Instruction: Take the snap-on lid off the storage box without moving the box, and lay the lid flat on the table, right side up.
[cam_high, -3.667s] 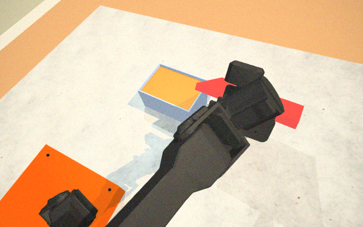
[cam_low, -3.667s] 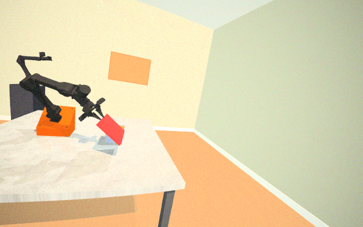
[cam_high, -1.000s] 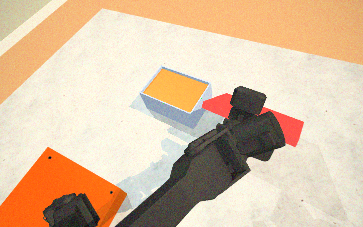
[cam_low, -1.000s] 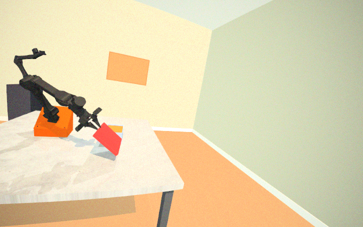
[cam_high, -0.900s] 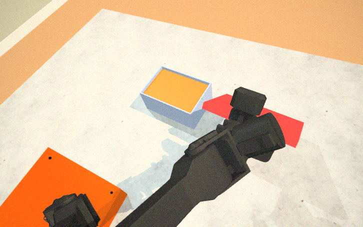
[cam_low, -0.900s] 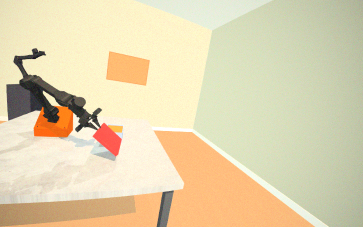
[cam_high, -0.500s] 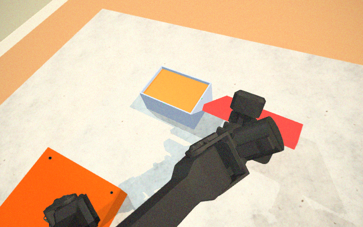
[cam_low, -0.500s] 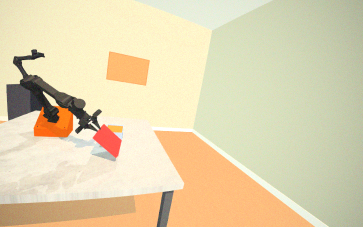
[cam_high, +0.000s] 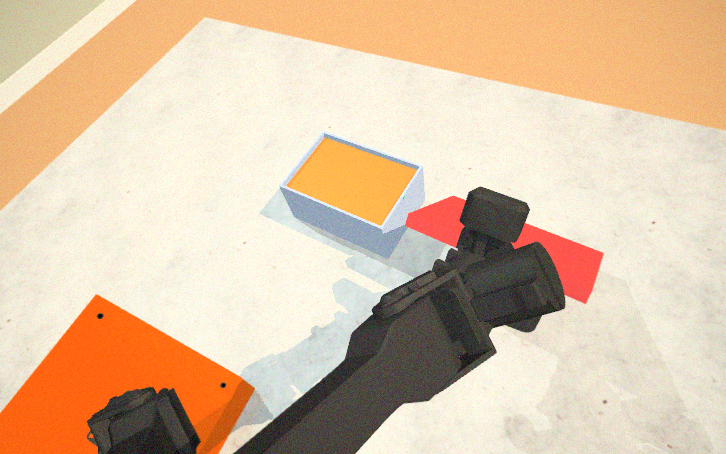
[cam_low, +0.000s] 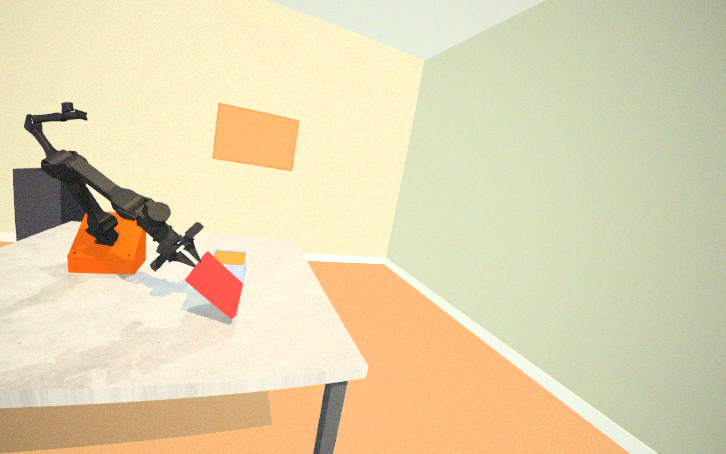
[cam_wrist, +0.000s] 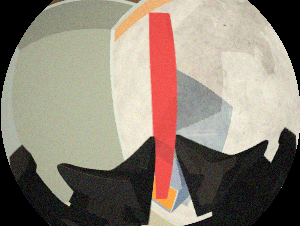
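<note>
Now: gripper tip 60 mm short of the red lid and 50 mm above it. The rest, counted from my gripper tip: storage box (270 mm to the left, 100 mm below, 60 mm ahead).
</note>
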